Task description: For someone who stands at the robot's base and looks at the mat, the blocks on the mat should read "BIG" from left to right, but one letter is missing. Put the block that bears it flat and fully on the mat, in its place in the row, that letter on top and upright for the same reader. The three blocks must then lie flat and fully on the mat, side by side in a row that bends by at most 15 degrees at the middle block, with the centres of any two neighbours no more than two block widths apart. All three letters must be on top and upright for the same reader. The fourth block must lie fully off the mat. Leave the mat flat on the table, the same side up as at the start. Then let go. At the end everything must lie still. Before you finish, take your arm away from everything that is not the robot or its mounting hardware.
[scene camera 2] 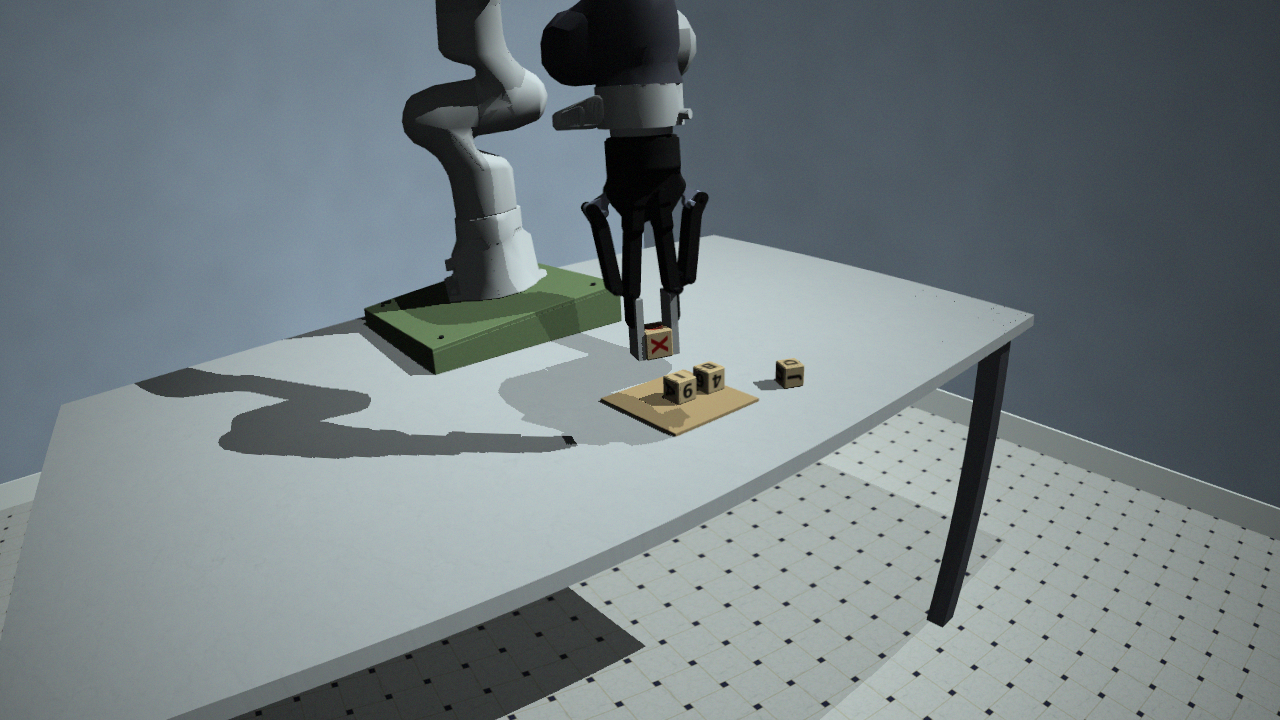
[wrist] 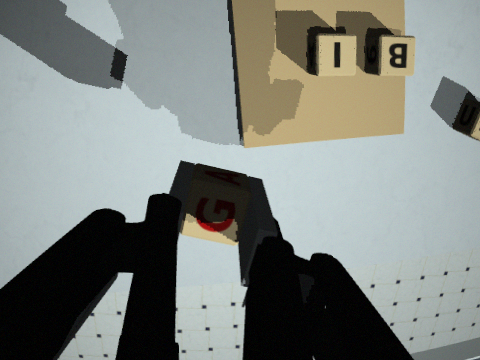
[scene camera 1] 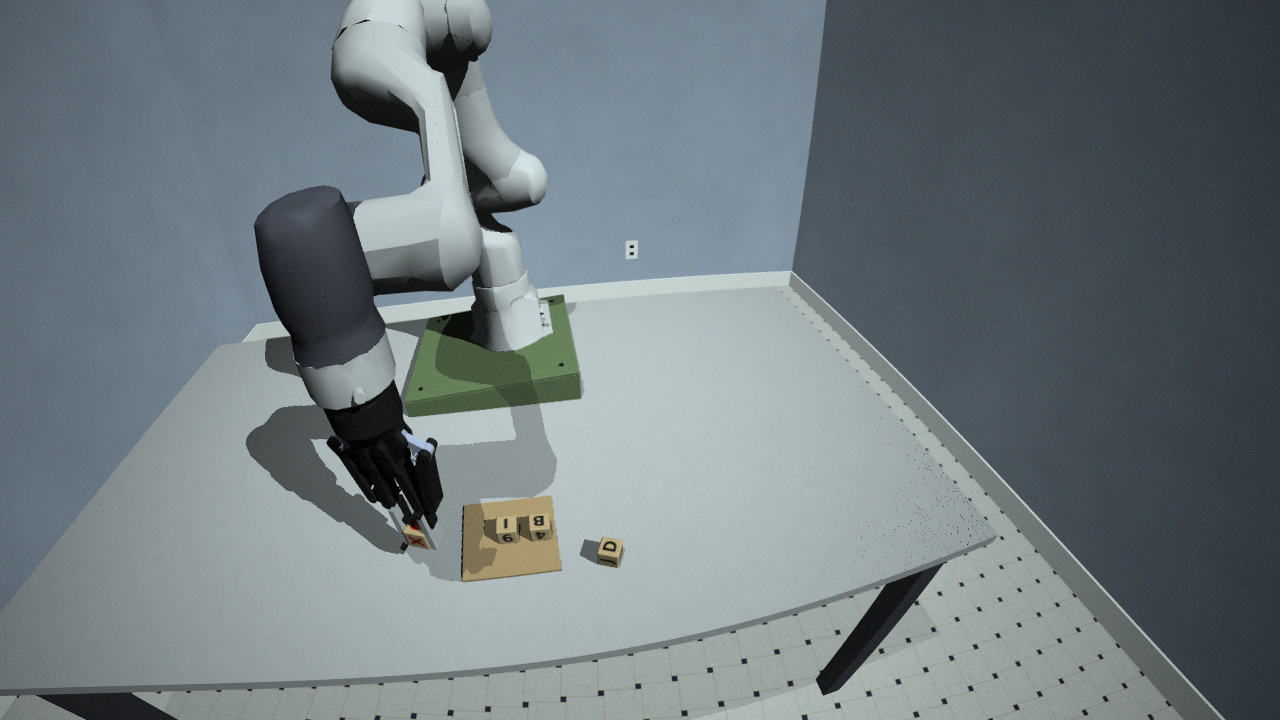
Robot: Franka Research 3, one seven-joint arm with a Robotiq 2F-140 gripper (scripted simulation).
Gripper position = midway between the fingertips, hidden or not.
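Observation:
There is an I block (scene camera 2: 679, 387) in the scene, and the wrist view has the I block (wrist: 327, 54) too. I see a B block (scene camera 2: 710, 377), and in the wrist view I see the B block (wrist: 385, 55) again. A G block (scene camera 2: 658, 337) is here as well, and the wrist view gives me the G block (wrist: 218, 199). I also see a D block (scene camera 2: 789, 372). And there is my gripper (scene camera 2: 654, 353).

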